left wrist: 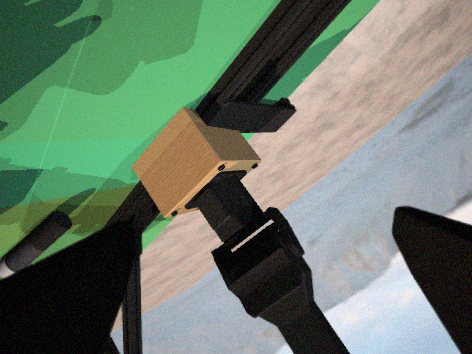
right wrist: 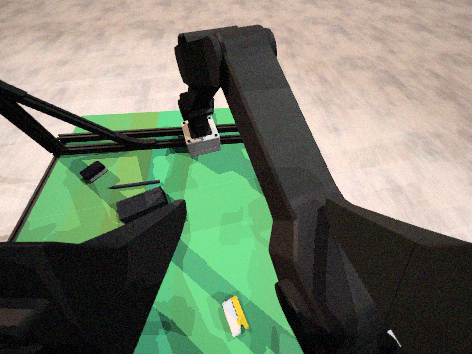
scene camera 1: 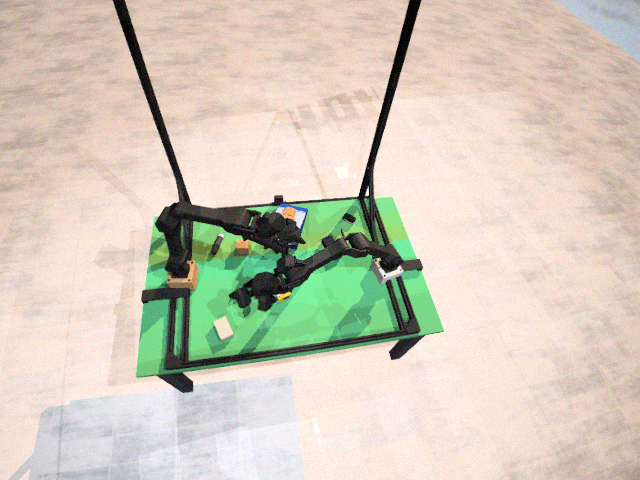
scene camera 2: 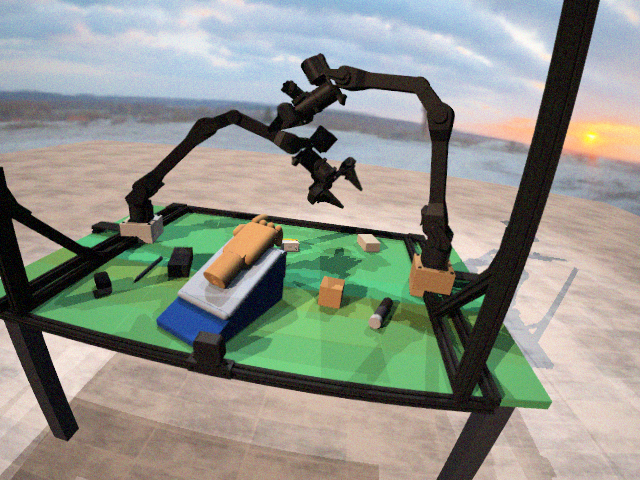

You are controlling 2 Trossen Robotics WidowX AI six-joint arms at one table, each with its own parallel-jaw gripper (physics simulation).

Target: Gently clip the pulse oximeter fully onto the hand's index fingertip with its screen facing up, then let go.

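Frame: origin at the left arm's base, x ahead, y left, z up, level; centimetres.
Seen in the pictures: left gripper, fingertip midpoint: (left wrist: 264, 227) (scene camera 1: 236, 290) (scene camera 2: 352, 199); right gripper, fingertip midpoint: (right wrist: 255, 205) (scene camera 1: 305, 253) (scene camera 2: 272, 130); left arm's base at its link origin: (right wrist: 199, 129) (scene camera 1: 388, 265) (scene camera 2: 141, 219); right arm's base at its link origin: (left wrist: 215, 187) (scene camera 1: 180, 271) (scene camera 2: 434, 263).
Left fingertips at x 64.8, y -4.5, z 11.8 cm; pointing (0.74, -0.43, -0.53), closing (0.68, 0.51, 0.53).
Observation:
Pixels of each thing's top centre, then the offset from my left fingertips to it. "spot": a spot on its surface instead.
- pulse oximeter at its top centre: (right wrist: 235, 315) (scene camera 2: 289, 240) (scene camera 1: 283, 293) dx -17.7, dy +0.3, dz -14.5 cm
- orange hand at a spot on its surface: (scene camera 2: 247, 248) spot: dx -27.5, dy -30.3, dz -4.1 cm
- blue wedge at a spot on its surface: (scene camera 2: 256, 295) spot: dx -25.1, dy -35.7, dz -11.9 cm
- orange-brown cube at its top centre: (scene camera 2: 332, 282) (scene camera 1: 242, 243) dx -8.4, dy -28.0, dz -12.7 cm
- beige block at its top centre: (scene camera 2: 368, 238) (scene camera 1: 223, 327) dx +8.8, dy +6.1, dz -14.6 cm
- dark cylinder at its top centre: (left wrist: 39, 255) (scene camera 2: 382, 306) (scene camera 1: 216, 242) dx +2.2, dy -33.9, dz -14.9 cm
- black box at its top centre: (scene camera 2: 180, 255) (right wrist: 140, 201) (scene camera 1: 332, 245) dx -46.6, dy -14.8, dz -14.1 cm
- pen at its top centre: (scene camera 2: 148, 267) (right wrist: 133, 183) dx -54.6, dy -17.5, dz -16.7 cm
- small black piece at its top centre: (scene camera 2: 101, 276) (right wrist: 90, 168) (scene camera 1: 350, 216) dx -61.6, dy -27.5, dz -14.4 cm
The pulse oximeter (scene camera 1: 283, 296) (scene camera 2: 290, 245) (right wrist: 235, 315), white with a yellow side, lies on the green table just beyond the hand's fingertips. The orange hand (scene camera 2: 247, 248) (scene camera 1: 290, 211) rests on a grey pad on a blue wedge (scene camera 2: 256, 295), with its fingers pointing away in scene camera 2. My left gripper (scene camera 1: 250, 301) (scene camera 2: 350, 197) is open and empty, high above the table and to the right of the oximeter in scene camera 2. My right gripper (scene camera 1: 295, 240) (scene camera 2: 284, 106) is open and empty, higher still, above the hand.
An orange-brown cube (scene camera 2: 330, 291) (scene camera 1: 243, 246), a beige block (scene camera 2: 369, 242) (scene camera 1: 223, 329) and a dark cylinder (scene camera 2: 381, 312) lie on the table. A black box (scene camera 2: 180, 262) (right wrist: 141, 203), a pen (scene camera 2: 148, 269) (right wrist: 133, 184) and a small black piece (scene camera 2: 102, 282) lie near the grey arm base (right wrist: 201, 140).

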